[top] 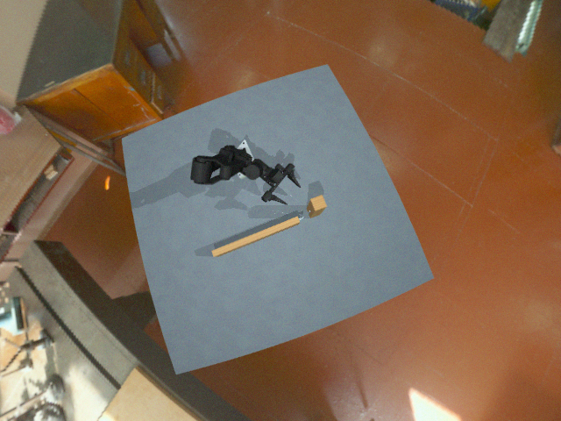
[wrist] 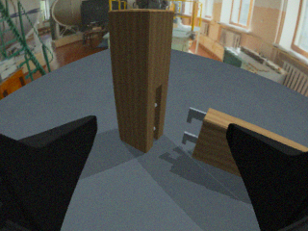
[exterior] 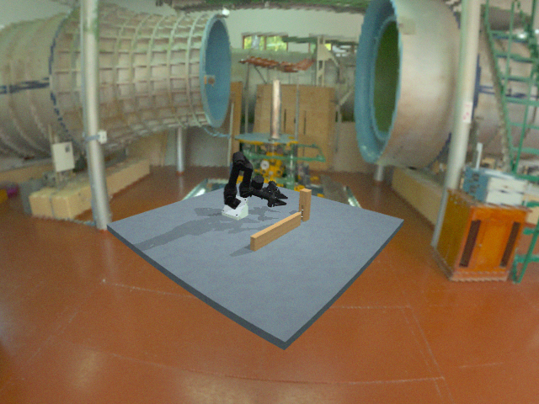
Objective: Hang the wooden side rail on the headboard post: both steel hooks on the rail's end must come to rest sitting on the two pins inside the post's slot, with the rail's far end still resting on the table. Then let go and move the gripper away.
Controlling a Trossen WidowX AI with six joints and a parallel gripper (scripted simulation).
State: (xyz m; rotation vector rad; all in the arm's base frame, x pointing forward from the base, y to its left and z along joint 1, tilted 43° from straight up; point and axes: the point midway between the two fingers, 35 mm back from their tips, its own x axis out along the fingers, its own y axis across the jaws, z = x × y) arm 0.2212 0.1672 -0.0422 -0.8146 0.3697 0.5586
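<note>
My gripper tip is now 80 mm to the right of the wooden headboard post, 70 mm short of it and 30 mm above it.
</note>
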